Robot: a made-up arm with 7 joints. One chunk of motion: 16 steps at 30 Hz.
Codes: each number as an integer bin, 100 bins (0 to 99) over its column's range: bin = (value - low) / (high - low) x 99, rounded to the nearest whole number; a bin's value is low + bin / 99 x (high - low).
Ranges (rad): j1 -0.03..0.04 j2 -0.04..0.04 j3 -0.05..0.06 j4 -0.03..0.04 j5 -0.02..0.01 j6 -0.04..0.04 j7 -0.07..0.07
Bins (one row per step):
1: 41 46 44 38 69 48 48
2: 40 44 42 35 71 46 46
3: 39 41 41 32 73 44 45
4: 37 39 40 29 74 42 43
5: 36 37 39 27 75 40 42
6: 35 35 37 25 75 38 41
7: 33 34 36 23 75 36 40
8: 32 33 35 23 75 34 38
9: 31 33 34 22 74 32 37
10: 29 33 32 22 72 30 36
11: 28 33 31 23 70 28 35
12: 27 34 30 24 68 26 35
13: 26 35 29 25 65 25 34
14: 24 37 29 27 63 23 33
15: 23 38 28 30 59 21 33
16: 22 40 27 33 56 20 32
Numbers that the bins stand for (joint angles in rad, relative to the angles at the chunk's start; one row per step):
1: -0.0010 -0.0028 -0.0011 -0.0031 0.0009 -0.0012 -0.0021
2: -0.0017 -0.0044 -0.0033 -0.0053 0.0015 -0.0028 -0.0049
3: -0.0024 -0.0069 -0.0044 -0.0074 0.0021 -0.0044 -0.0064
4: -0.0038 -0.0085 -0.0056 -0.0095 0.0024 -0.0061 -0.0092
5: -0.0045 -0.0101 -0.0067 -0.0109 0.0027 -0.0077 -0.0106
6: -0.0053 -0.0117 -0.0089 -0.0123 0.0027 -0.0093 -0.0120
7: -0.0067 -0.0125 -0.0100 -0.0137 0.0027 -0.0109 -0.0134
8: -0.0074 -0.0133 -0.0111 -0.0137 0.0027 -0.0125 -0.0163
9: -0.0081 -0.0133 -0.0122 -0.0144 0.0024 -0.0141 -0.0177
10: -0.0095 -0.0133 -0.0144 -0.0144 0.0018 -0.0158 -0.0191
11: -0.0102 -0.0133 -0.0156 -0.0137 0.0012 -0.0174 -0.0205
12: -0.0109 -0.0125 -0.0167 -0.0130 0.0006 -0.0190 -0.0205
13: -0.0116 -0.0117 -0.0178 -0.0123 -0.0003 -0.0198 -0.0219
14: -0.0130 -0.0101 -0.0178 -0.0109 -0.0009 -0.0214 -0.0233
15: -0.0137 -0.0093 -0.0189 -0.0088 -0.0021 -0.0230 -0.0233
16: -0.0144 -0.0077 -0.0200 -0.0067 -0.0030 -0.0238 -0.0247

